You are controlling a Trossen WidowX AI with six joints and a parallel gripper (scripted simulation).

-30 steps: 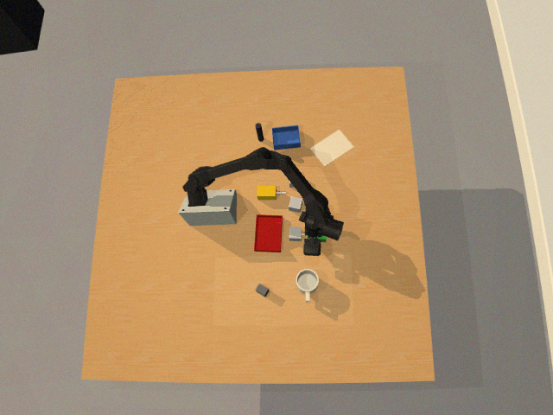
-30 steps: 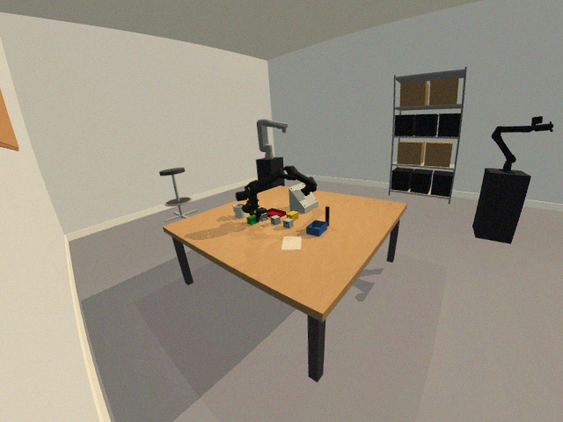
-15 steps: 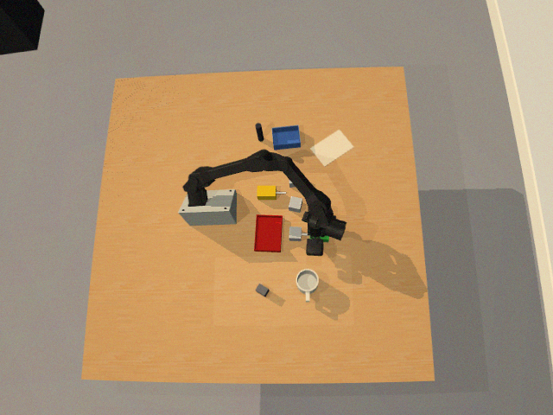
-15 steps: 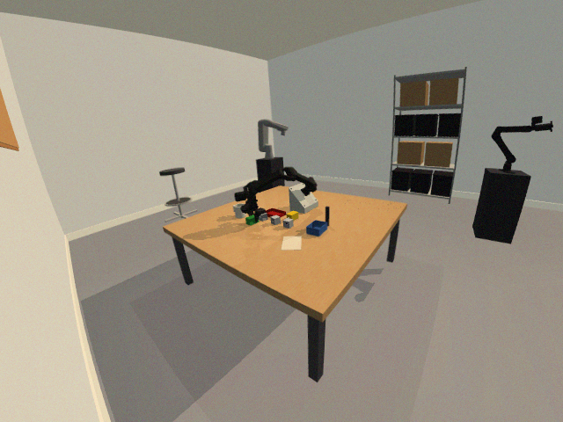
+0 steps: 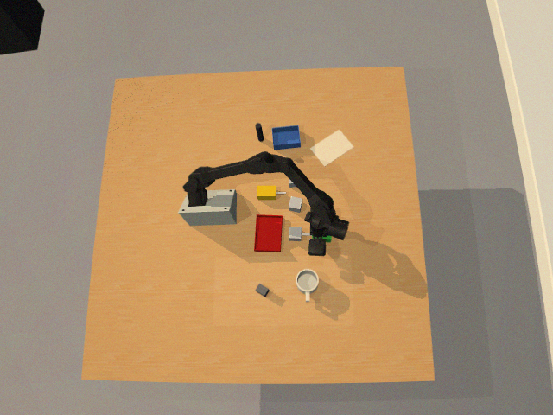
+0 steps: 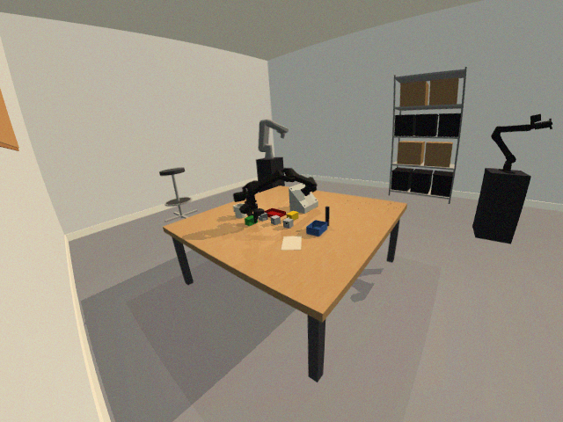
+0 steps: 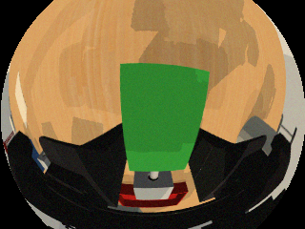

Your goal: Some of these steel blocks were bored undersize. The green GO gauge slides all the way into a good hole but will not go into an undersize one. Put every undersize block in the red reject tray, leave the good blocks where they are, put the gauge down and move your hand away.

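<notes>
The steel block lies 8 cm behind my gripper tip, 1 cm to the left of it and 1 cm above it. The rest, counted from my gripper tip: green GO gauge: 1 cm behind, 2 cm above; then red reject tray: 19 cm behind, 2 cm to the left; then white mug: 5 cm behind, 19 cm to the right, 2 cm above.
</notes>
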